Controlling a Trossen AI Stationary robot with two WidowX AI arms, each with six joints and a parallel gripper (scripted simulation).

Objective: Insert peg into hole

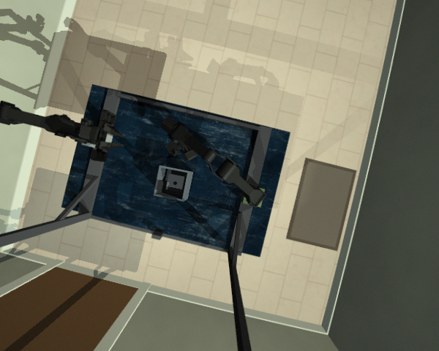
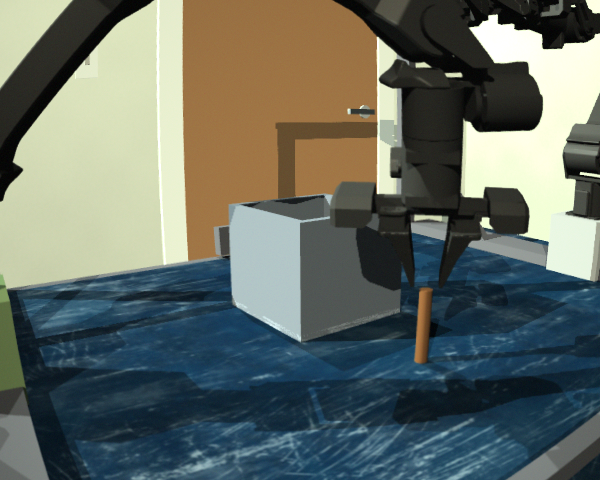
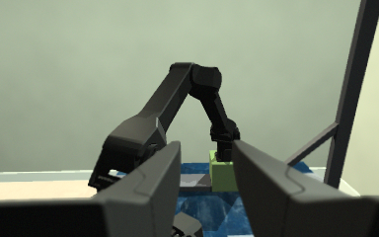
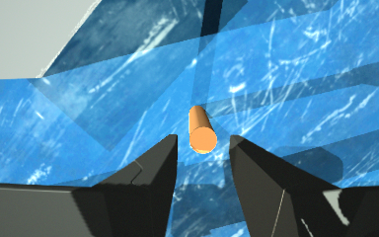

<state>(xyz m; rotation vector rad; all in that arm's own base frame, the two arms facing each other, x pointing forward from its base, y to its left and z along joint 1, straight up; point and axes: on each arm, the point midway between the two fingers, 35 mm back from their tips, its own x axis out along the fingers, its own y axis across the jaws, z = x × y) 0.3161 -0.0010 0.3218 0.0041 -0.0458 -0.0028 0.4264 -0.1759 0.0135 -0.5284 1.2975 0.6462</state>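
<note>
My right hand is 8 cm above the orange peg and 1 cm past it. The rest, counted from my right hand: grey plate (21 cm behind, 7 cm below, 2 cm to the right).
</note>
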